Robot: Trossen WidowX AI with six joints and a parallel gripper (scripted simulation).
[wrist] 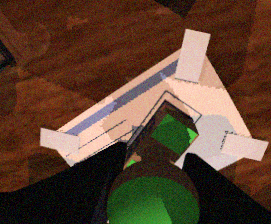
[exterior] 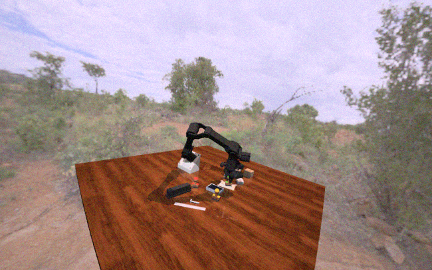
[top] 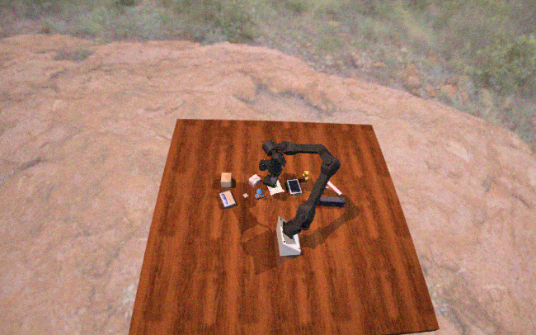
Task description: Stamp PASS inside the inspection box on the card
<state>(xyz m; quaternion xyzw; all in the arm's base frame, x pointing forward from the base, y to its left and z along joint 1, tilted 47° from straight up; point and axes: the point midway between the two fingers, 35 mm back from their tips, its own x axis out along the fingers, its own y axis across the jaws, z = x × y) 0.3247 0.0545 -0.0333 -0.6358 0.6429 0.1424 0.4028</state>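
Now: the card 1 cm behind my gripper tip, 1 cm to the right of it and 3 cm below it. Round my gripper tip: yellow-knobbed stamp: 5 cm ahead, 18 cm to the right, 1 cm below; blue-knobbed stamp: 9 cm behind, 7 cm to the left, 1 cm below; ink pad: 1 cm behind, 11 cm to the right, 2 cm below.
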